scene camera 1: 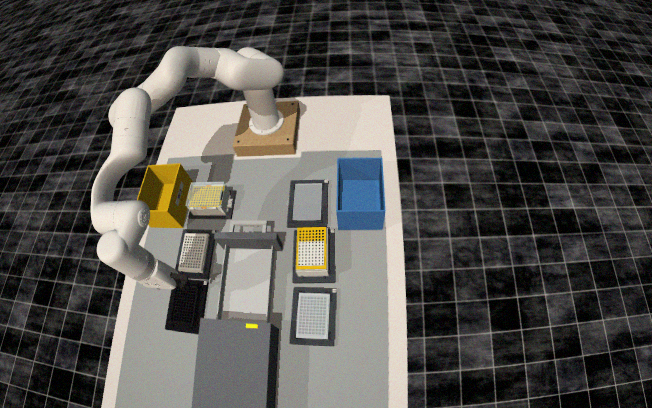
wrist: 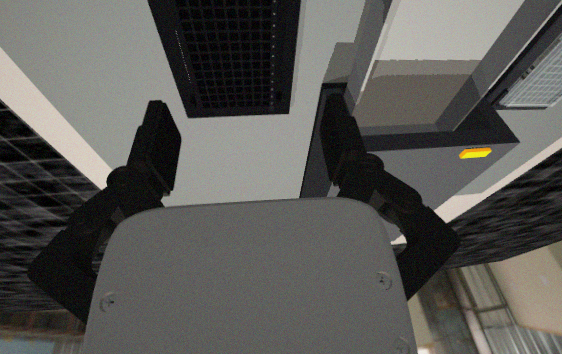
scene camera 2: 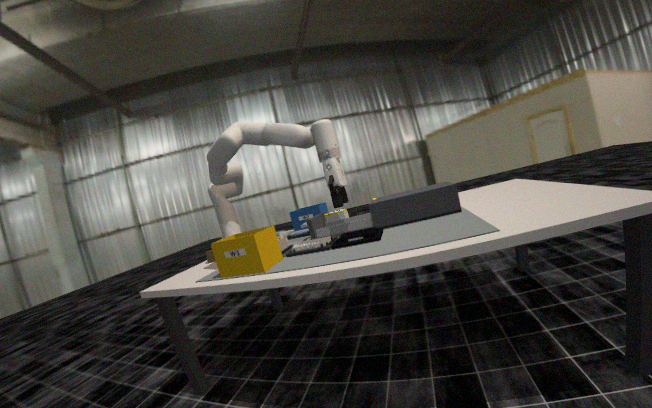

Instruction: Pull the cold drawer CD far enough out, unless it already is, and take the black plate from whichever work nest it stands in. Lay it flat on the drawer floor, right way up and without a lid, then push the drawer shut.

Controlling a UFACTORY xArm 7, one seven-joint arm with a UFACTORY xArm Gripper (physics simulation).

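Where they show: gripper, between the fingertips: [scene camera 1: 173,285] [wrist: 249,115] [scene camera 2: 341,205]; arm's base, origin of its link: [scene camera 1: 266,122].
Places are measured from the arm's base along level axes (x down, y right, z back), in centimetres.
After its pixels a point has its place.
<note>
The black plate [scene camera 1: 186,307] @(x 3.0, y 11.4, z -67.4 cm) [wrist: 230,55] @(x 2.9, y 12.6, z -66.1 cm) stands in a dark work nest [scene camera 1: 172,327] @(x 4.3, y 15.3, z -74.2 cm) [wrist: 288,50] @(x 4.3, y 7.2, z -66.1 cm) beside the drawer housing; no lid shows on it. My gripper [scene camera 1: 187,281] [scene camera 2: 340,202] @(x -7.4, y 11.4, z -63.5 cm) [wrist: 249,115] @(x -7.4, y 11.4, z -63.5 cm) is open and empty, above the table near the black plate. In the wrist view, the plate lies beyond the fingertips, between their lines. The drawer [scene camera 1: 247,295] @(x 3.7, y -6.5, z -60.4 cm) [scene camera 2: 350,225] @(x 1.9, y 1.0, z -61.2 cm) [wrist: 440,30] @(x 3.7, y -6.6, z -62.4 cm) is pulled well out of its grey housing [scene camera 1: 235,362] @(x -4.7, y -9.5, z -80.0 cm) [scene camera 2: 415,207] @(x 0.2, y 0.7, z -86.7 cm) [wrist: 400,172] @(x -4.7, y -5.5, z -73.7 cm), with a bare light floor. Its handle [scene camera 1: 250,224] @(x -1.9, y -4.8, z -40.6 cm) faces the arm's base.
A white plate [scene camera 1: 194,252] @(x 3.1, y 13.5, z -50.0 cm) stands in the neighbouring nest. A lidded yellow rack [scene camera 1: 207,197] @(x -2.3, y 11.6, z -33.2 cm) stands by the yellow bin [scene camera 1: 172,200] @(x -5.1, y 22.2, z -36.8 cm) [scene camera 2: 247,255] @(x -0.6, y 35.4, z -38.3 cm). Across the drawer are a yellow-and-white rack [scene camera 1: 311,250] @(x -2.1, y -23.7, z -46.6 cm), a clear plate [scene camera 1: 313,315] @(x 2.9, y -26.1, z -63.5 cm) [wrist: 540,75] @(x 2.8, y -22.4, z -65.0 cm), a nest [scene camera 1: 290,205] @(x 4.3, y -13.9, z -30.1 cm) and a blue bin [scene camera 1: 360,219] @(x -1.7, y -36.0, z -35.9 cm) [scene camera 2: 308,217].
</note>
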